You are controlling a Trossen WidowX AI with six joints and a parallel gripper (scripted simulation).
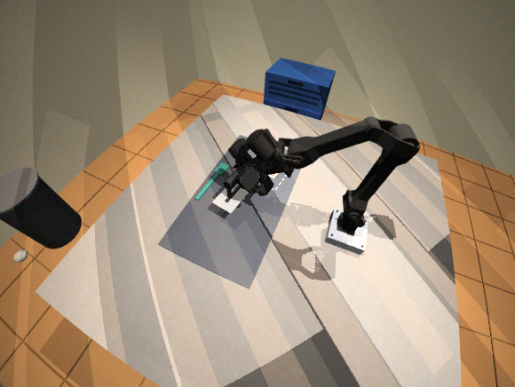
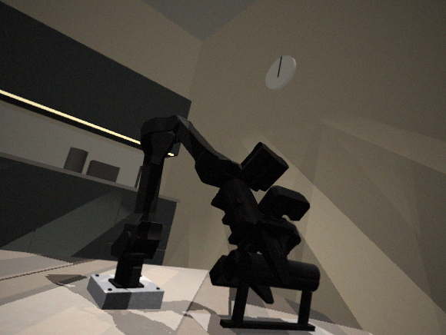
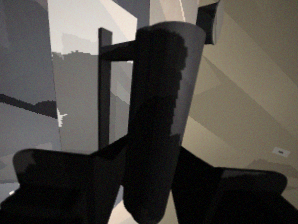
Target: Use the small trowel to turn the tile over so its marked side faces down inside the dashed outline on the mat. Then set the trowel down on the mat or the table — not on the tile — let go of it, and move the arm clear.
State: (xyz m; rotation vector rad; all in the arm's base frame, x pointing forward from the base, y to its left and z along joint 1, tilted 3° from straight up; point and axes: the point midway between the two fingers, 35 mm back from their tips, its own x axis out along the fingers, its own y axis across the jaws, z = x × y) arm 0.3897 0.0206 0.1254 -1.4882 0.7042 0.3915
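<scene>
My gripper tip is now 2 cm past the grey mat, 2 cm to the left of it and 16 cm above it. From my gripper tip the other things lie so: tan square tile: 6 cm behind, 20 cm to the right, 13 cm below; teal trowel: 12 cm ahead, 5 cm to the right, 13 cm below.
</scene>
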